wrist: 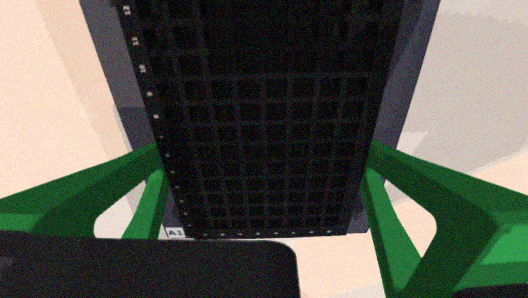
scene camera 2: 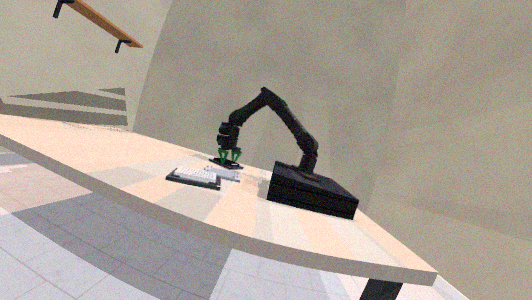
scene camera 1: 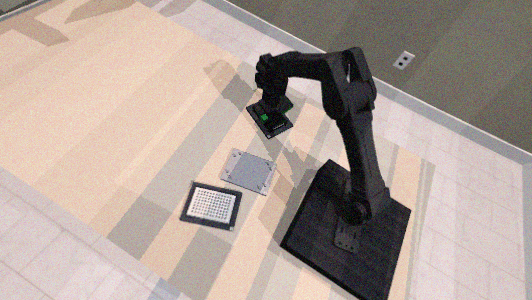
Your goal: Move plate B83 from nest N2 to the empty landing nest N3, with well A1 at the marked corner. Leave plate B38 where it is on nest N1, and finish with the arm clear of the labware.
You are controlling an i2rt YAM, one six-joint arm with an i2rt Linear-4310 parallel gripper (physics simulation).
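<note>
Plate B83 (scene camera 1: 278,124) (wrist: 270,100) is black and lies in dark nest N2 (scene camera 1: 270,136) (wrist: 412,60). Its A1 corner is by the nest's white A1 label (wrist: 175,232), at the lower left in the wrist view. My gripper (scene camera 1: 275,114) (scene camera 2: 229,162) (wrist: 264,149) points down and is shut on the plate, a green finger against each long side. Empty landing nest N3 (scene camera 1: 250,170) (scene camera 2: 229,175) is a flat grey plate with small corner posts. White plate B38 (scene camera 1: 211,205) (scene camera 2: 195,174) sits on dark nest N1 (scene camera 1: 200,223) (scene camera 2: 200,185). The A1 mark on N3 is too small to make out.
The arm's black base box (scene camera 1: 320,240) (scene camera 2: 310,192) stands beside the nests. N3 lies between N1 and N2. A wooden shelf (scene camera 2: 100,22) hangs on the wall far above the table (scene camera 2: 125,197). Shadow stripes cross the table top.
</note>
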